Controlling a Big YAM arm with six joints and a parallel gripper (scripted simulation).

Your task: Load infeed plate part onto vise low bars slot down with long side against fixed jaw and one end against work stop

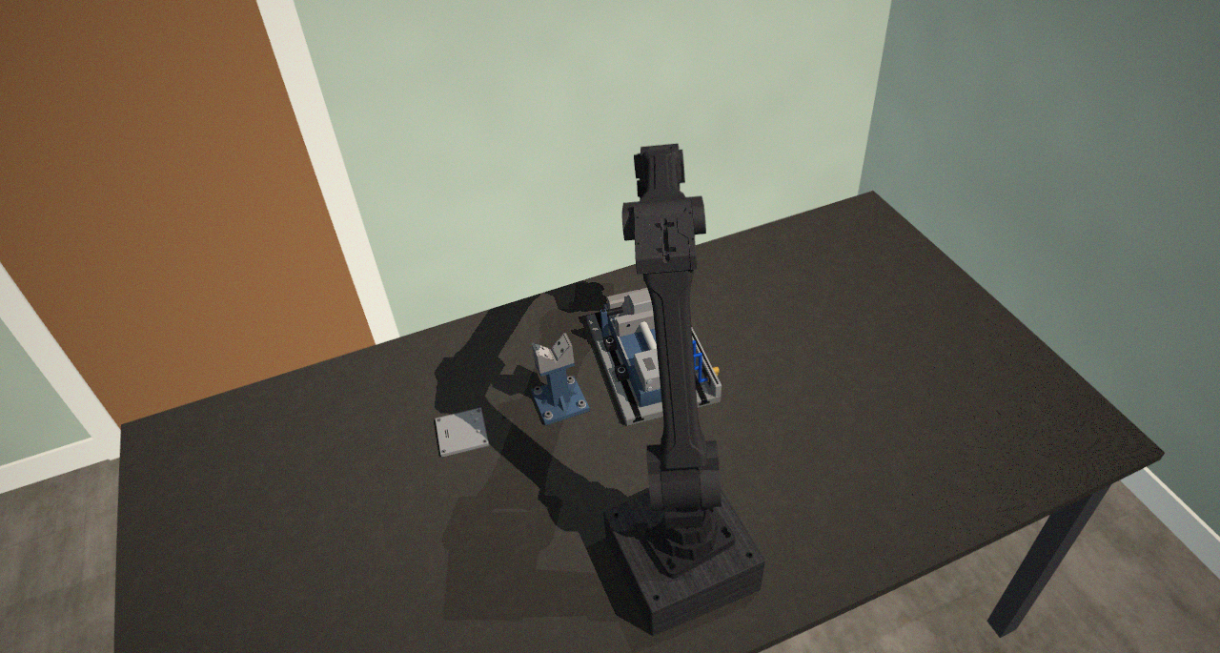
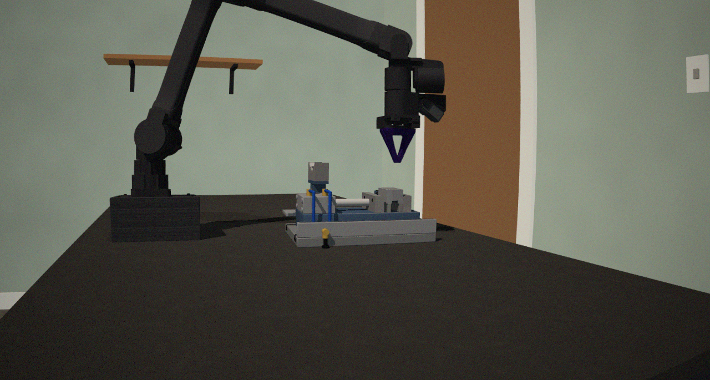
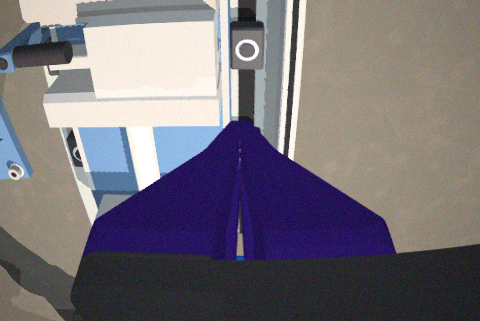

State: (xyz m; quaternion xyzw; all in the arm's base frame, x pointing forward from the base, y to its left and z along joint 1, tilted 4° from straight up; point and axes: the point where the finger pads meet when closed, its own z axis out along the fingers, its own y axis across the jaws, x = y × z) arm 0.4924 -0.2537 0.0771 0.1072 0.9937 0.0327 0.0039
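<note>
My hand is 90 mm above the part, 40 mm to the right of it and 10 mm short of it. The rest, counted from my hand: grey infeed plate (470 mm to the left, 170 mm below, 40 mm behind).
</note>
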